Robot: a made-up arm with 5 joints.
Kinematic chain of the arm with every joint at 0, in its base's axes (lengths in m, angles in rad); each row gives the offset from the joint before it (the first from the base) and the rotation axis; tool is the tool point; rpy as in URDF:
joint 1: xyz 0 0 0.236 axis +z
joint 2: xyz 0 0 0 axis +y
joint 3: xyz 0.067 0 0.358 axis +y
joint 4: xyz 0.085 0 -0.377 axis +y
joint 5: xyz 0.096 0 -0.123 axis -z
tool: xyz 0 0 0 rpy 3.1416 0 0
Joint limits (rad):
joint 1: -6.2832..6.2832
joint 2: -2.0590..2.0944
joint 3: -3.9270..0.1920
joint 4: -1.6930..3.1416
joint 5: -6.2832..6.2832
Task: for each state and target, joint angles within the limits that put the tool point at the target. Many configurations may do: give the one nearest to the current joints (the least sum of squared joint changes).
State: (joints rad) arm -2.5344 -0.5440 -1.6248 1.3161 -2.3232
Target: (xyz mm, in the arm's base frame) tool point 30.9 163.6 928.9
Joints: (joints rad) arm -1.7575 -1.1246 -1.7922 1.3821 -2.3232
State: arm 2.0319 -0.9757 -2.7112 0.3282 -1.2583
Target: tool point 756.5 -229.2 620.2
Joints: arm 2.8474 -1.0389 -3.0789 0.0947 -1.2583
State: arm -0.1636 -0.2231 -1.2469 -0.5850 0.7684
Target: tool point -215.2 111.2 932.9
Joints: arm -0.4769 -1.0338 -1.4856 -0.8320 0.7684
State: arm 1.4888 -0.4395 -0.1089 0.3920 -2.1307
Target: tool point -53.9 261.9 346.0
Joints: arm 1.7738 -0.9536 -0.0929 0.3757 -2.1307
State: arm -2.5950 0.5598 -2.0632 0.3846 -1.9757
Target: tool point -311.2 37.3 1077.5
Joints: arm -3.2609 0.0147 -2.4293 0.2901 -1.9757
